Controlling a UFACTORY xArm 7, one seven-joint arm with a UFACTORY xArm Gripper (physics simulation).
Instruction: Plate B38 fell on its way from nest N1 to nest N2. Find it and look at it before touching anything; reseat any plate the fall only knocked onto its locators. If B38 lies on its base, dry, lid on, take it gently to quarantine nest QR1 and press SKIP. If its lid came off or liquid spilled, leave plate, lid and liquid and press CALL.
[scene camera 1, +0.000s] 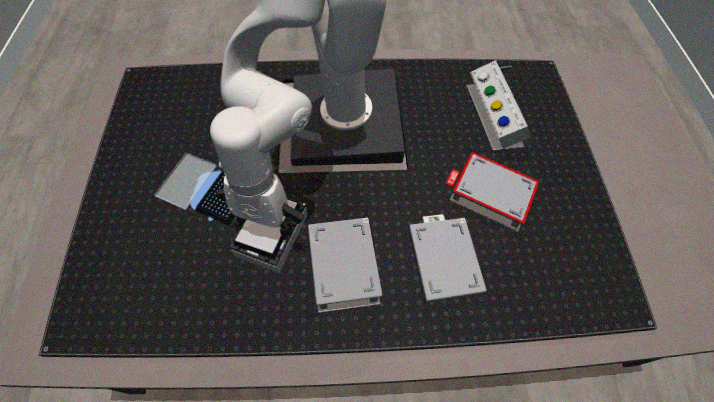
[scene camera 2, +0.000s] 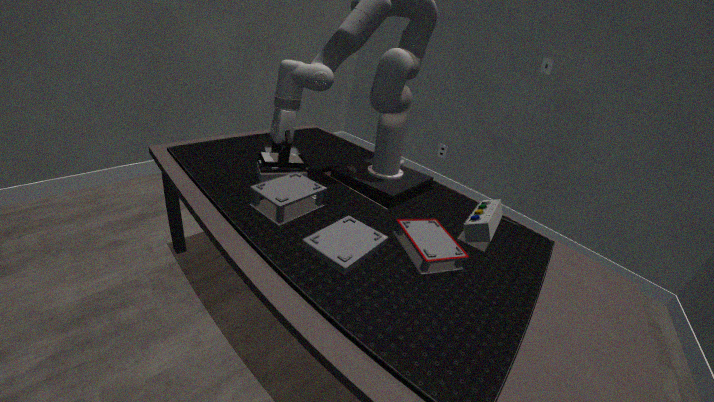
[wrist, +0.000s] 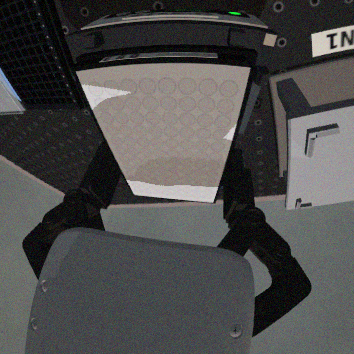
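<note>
My gripper is shut on a pale lidded plate, at the dark device with a green light. Whether the plate rests on its locators I cannot tell. A black well plate lies beside it, partly hidden by the arm in scene camera 1; no label is readable. Its clear lid lies off to the left. Blue liquid is spilled between them. Nest QR1 has a red border and holds no plate.
Raised nest N1 stands right of the device, with its label in the wrist view. A lower nest stands farther right. The button box with white, green, yellow and blue buttons stands behind QR1.
</note>
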